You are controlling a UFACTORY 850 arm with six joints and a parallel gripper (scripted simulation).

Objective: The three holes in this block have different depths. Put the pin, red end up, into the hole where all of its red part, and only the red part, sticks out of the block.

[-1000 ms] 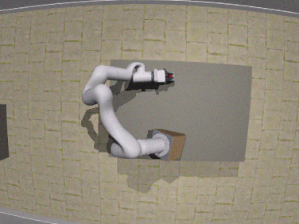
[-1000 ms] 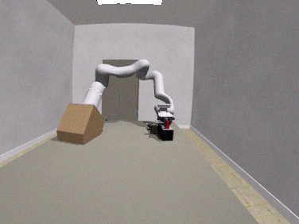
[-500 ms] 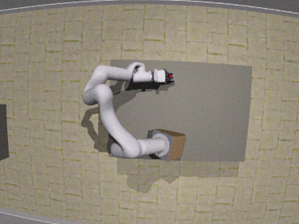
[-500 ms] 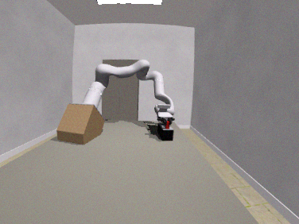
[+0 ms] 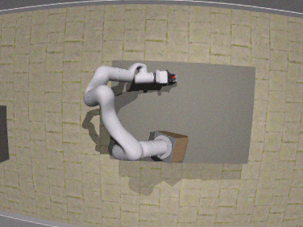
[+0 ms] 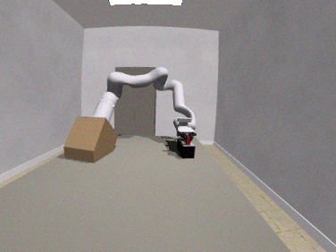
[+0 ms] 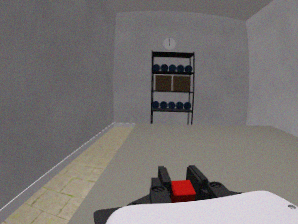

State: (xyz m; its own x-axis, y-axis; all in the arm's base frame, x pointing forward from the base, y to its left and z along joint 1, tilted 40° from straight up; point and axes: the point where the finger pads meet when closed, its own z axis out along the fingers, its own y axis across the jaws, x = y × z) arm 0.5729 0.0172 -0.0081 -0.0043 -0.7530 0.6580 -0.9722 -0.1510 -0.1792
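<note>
My hand is 8 cm above the block, 6 cm to the right of it and 1 cm past it. Also, from my hand: pin 2 cm below.
</note>
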